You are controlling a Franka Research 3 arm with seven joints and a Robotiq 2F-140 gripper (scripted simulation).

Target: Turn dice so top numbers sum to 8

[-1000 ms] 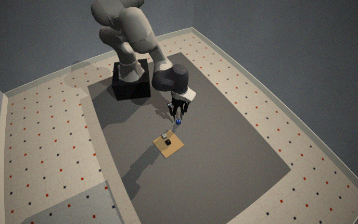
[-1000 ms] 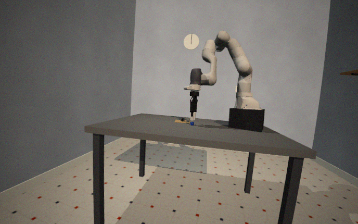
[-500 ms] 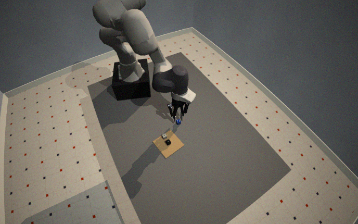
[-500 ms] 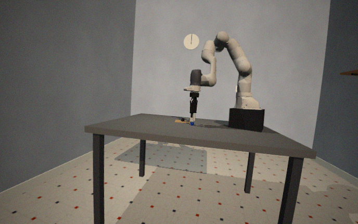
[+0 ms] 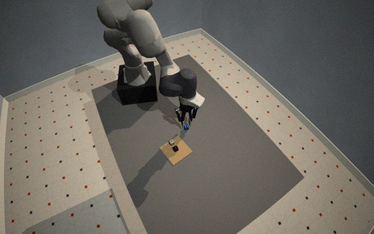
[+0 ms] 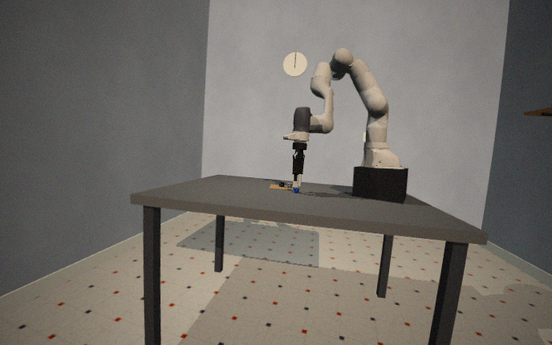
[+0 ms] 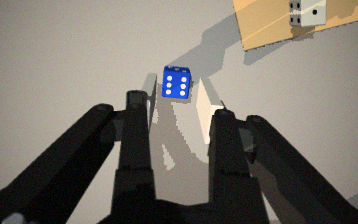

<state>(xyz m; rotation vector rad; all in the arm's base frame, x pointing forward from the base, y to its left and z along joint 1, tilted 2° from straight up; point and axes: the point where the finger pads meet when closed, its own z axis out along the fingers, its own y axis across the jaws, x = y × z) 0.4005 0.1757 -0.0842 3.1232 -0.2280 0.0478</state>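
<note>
The blue die lies 5 cm below my hand. From my hand the other things lie so: black die (12 cm to the right, 11 cm ahead, 5 cm below); then white die (12 cm to the right, 6 cm ahead, 5 cm below); then tan mat (12 cm to the right, 11 cm ahead, 6 cm below).
</note>
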